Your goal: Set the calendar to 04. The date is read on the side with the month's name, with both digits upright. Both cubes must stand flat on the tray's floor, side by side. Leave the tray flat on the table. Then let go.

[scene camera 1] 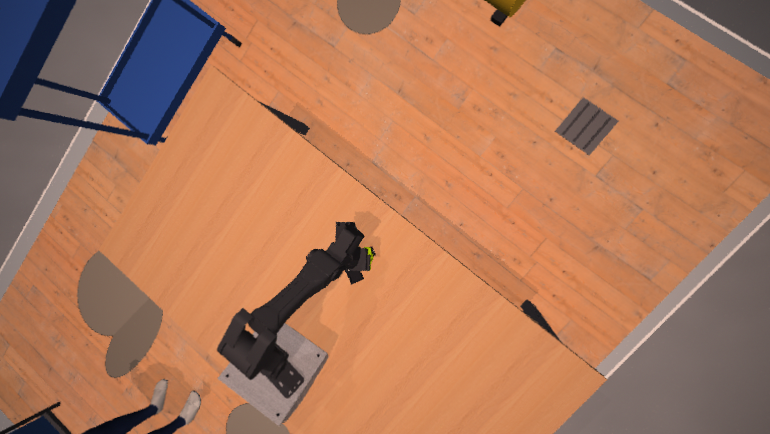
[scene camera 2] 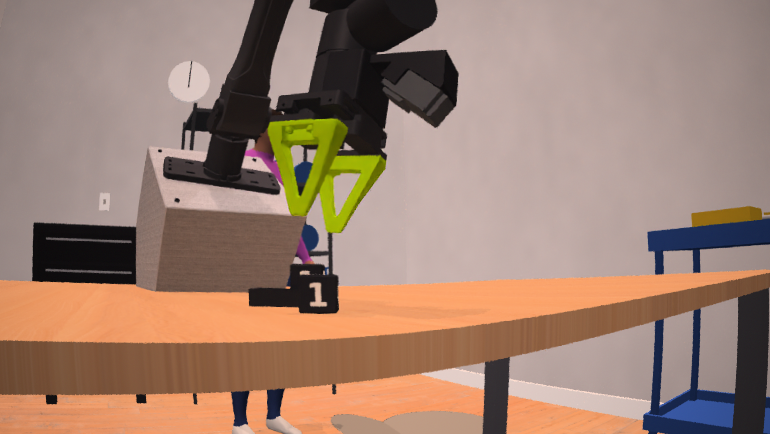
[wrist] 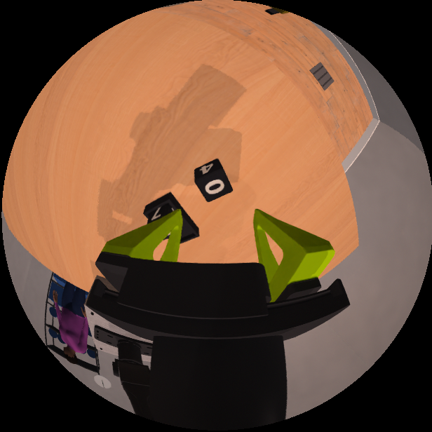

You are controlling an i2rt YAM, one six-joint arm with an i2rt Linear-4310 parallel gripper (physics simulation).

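A black cube [scene camera 2: 318,294] [wrist: 213,181] stands on the table outside the tray. It shows a white 0 on top and a 4 on one side in the wrist view, and a 1 on a side in scene camera 2. The black tray [scene camera 2: 269,297] [wrist: 192,229] lies on the table beside it, with a second black cube [scene camera 2: 307,269] [wrist: 156,214] at its far end. That cube shows a 7 on one side; my left finger partly covers it in the wrist view. My gripper [scene camera 1: 370,257] [scene camera 2: 317,223] [wrist: 217,214] is open and empty, above the loose cube and tray. The month's name is not readable.
The arm's grey base block [scene camera 1: 307,358] [scene camera 2: 226,250] stands on the table [scene camera 1: 215,188]. The table's edge [scene camera 2: 377,345] runs beyond the cubes. A blue cart [scene camera 1: 156,70] [scene camera 2: 700,237] stands off one end of the table. A person stands behind the base.
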